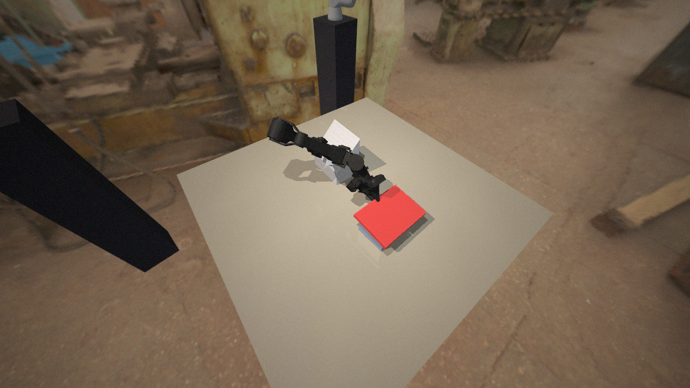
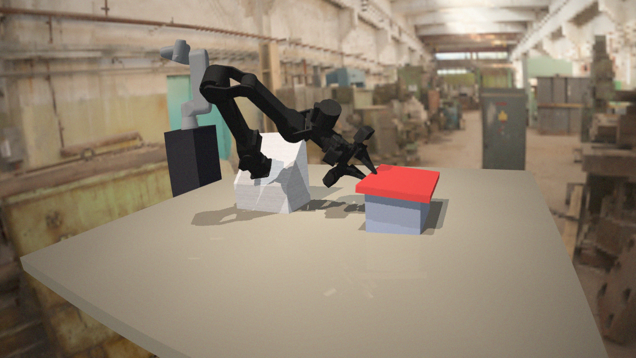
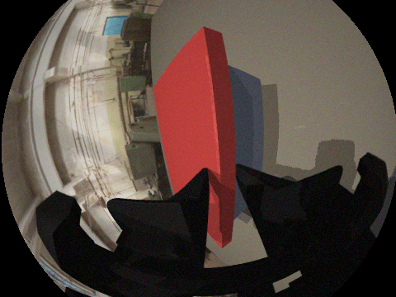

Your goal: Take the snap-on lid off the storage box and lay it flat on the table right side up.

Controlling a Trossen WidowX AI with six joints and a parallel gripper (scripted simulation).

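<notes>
The red lid lies 80 mm ahead of my gripper tip. Also, from my gripper tip: blue storage box 70 mm ahead, 60 mm below.
</notes>
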